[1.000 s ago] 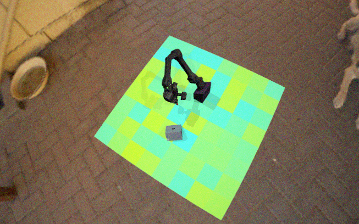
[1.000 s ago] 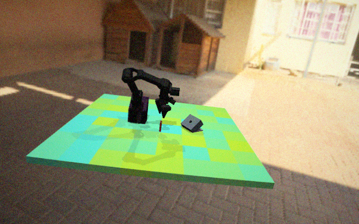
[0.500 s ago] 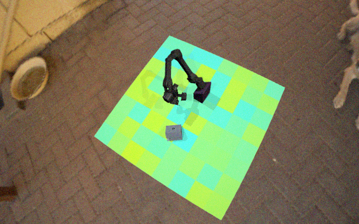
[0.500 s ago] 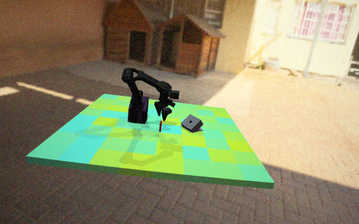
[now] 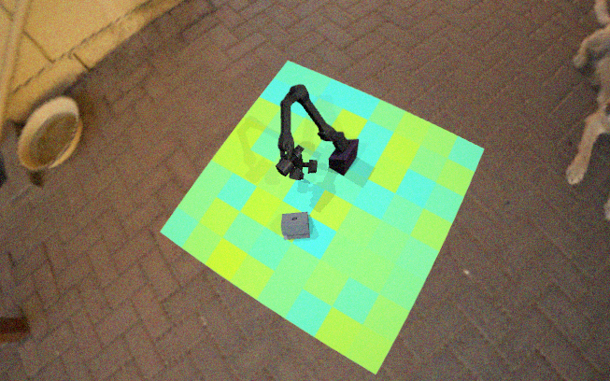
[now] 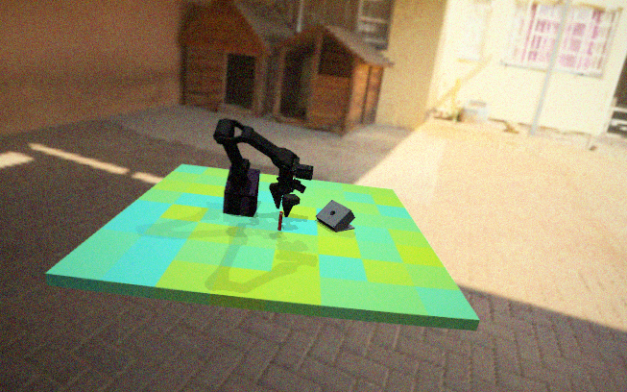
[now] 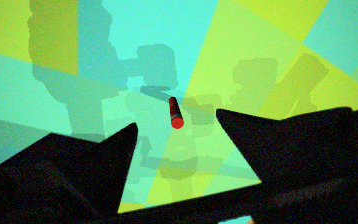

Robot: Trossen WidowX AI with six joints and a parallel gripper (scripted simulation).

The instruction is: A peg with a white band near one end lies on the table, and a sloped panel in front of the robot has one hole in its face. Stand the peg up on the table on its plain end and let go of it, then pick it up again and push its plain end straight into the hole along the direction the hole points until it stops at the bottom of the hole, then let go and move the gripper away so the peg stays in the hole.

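My gripper tip is 20 mm above the red peg. From my gripper tip the other things lie so: grey sloped panel: 240 mm ahead, 110 mm to the left, 40 mm below.
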